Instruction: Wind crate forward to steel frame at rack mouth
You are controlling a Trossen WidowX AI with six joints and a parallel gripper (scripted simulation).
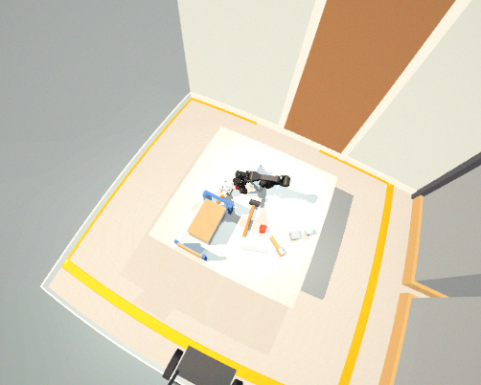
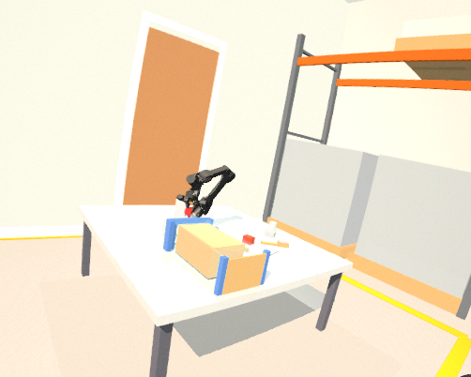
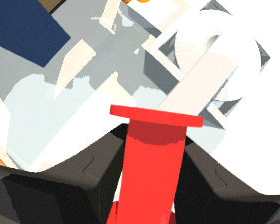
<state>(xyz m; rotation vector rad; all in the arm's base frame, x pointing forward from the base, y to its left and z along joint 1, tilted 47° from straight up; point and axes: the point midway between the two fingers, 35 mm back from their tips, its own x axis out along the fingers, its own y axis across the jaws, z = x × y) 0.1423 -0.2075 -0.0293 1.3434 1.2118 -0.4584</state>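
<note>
Right now the winch handle is 10 mm behind my gripper tip, 20 mm to the right of it and 30 mm below it. Round my gripper tip: winch: 30 mm behind, 90 mm to the right, 100 mm below; then red grip: 10 mm behind, 10 mm to the left; then cubby: 390 mm ahead, 120 mm to the right, 50 mm below.
</note>
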